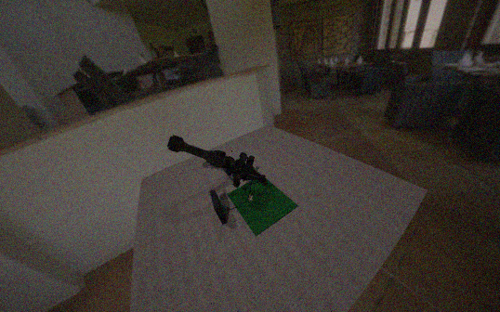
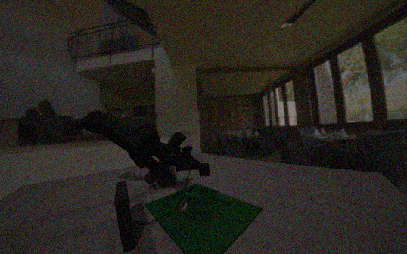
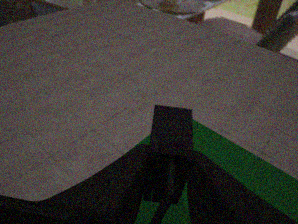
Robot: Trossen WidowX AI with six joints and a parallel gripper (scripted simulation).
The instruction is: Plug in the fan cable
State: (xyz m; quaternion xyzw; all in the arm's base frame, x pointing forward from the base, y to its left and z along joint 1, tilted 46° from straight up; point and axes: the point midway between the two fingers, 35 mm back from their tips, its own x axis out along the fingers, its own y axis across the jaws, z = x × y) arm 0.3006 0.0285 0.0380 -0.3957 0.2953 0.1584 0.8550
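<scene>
The green board is 140 mm below my gripper tip, 40 mm to the right of it and 10 mm ahead of it. The rest, counted from my gripper tip: black fan: 220 mm to the right, 70 mm below, 50 mm behind; fan plug: 10 mm below, 10 mm ahead.
</scene>
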